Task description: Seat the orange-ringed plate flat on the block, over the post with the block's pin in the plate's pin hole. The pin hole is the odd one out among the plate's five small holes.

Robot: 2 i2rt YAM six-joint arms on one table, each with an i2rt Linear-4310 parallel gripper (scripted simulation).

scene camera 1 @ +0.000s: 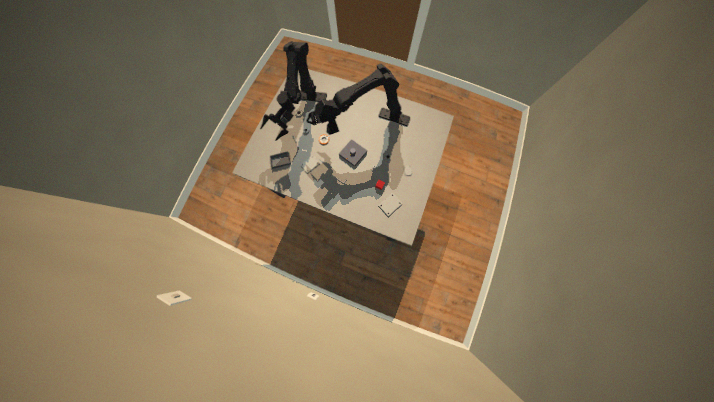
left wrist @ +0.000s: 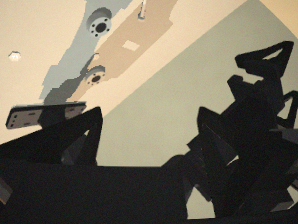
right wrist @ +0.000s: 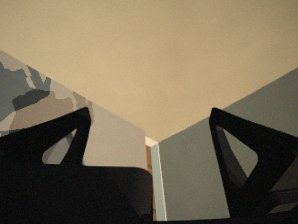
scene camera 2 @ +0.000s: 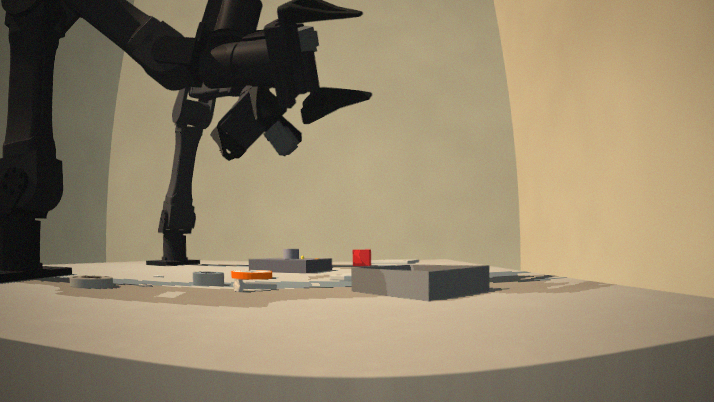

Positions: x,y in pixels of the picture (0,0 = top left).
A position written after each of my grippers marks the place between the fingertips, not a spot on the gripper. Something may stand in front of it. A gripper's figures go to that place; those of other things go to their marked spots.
Scene:
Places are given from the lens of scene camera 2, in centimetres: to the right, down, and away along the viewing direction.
my left gripper (scene camera 2: pixel 242 140): -17, -9, 60
my right gripper (scene camera 2: pixel 366 55): 1, -16, 43

